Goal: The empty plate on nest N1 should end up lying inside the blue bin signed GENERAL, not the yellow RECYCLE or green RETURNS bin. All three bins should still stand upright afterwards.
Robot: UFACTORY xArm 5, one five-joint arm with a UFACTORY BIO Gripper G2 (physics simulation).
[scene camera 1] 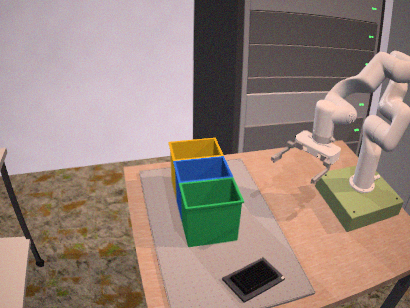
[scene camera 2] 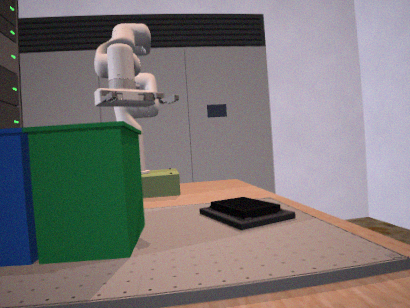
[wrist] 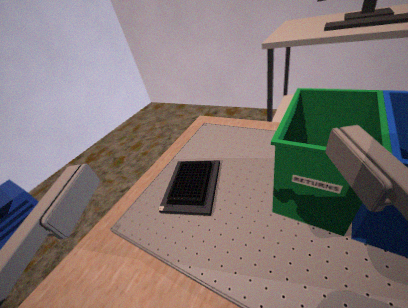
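Where they show: end effector, tool point: (scene camera 1: 296, 167) (scene camera 2: 144, 98) (wrist: 200, 183); arm's base, origin of the base link: (scene camera 1: 361, 184).
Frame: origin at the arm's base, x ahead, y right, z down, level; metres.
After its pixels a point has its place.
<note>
The black plate (scene camera 1: 255, 276) {x 0.605, y -0.259, z 0.035 m} (scene camera 2: 244, 205) {x 0.627, y -0.251, z 0.035 m} (wrist: 189, 181) {x 0.599, y -0.254, z 0.036 m} lies flat on the dark nest (scene camera 1: 244, 297) {x 0.662, y -0.321, z 0.048 m} (scene camera 2: 242, 224) {x 0.699, y -0.224, z 0.050 m} (wrist: 213, 187) {x 0.608, y -0.197, z 0.049 m}. The blue bin (scene camera 1: 200, 169) {x 0.653, y 0.192, z -0.076 m} (scene camera 2: 15, 200) {x 0.751, y 0.094, z -0.026 m} (wrist: 400, 120) {x 0.747, y 0.113, z -0.071 m} stands upright between the yellow bin (scene camera 1: 195, 148) {x 0.636, y 0.321, z -0.084 m} and the green bin (scene camera 1: 212, 222) {x 0.683, y -0.055, z -0.044 m} (scene camera 2: 82, 195) {x 0.758, y 0.007, z -0.027 m} (wrist: 310, 155) {x 0.589, y -0.016, z -0.103 m}. The green bin's label reads RETURNS in the wrist view; no GENERAL sign is readable. The yellow bin stands upright too. My gripper (scene camera 1: 294, 170) {x 0.423, y -0.072, z -0.215 m} (scene camera 2: 140, 100) (wrist: 215, 184) {x 0.423, y -0.072, z -0.215 m} is open and empty, high above the table between the bins and the arm's base, well apart from the plate.
The bins and nest stand on a grey perforated mat (scene camera 1: 280, 250) {x 0.470, y -0.159, z 0.060 m} (scene camera 2: 200, 265) {x 0.817, y -0.134, z 0.060 m} (wrist: 250, 225) {x 0.551, y -0.094, z 0.060 m} on the wooden table. The olive base block (scene camera 1: 360, 200) {x 0.073, y -0.090, z -0.001 m} (scene camera 2: 161, 183) {x 0.170, y -0.104, z 0.028 m} carries the arm. A dark rack (scene camera 1: 310, 60) stands behind the table. A desk (wrist: 345, 30) stands beyond the bins.
</note>
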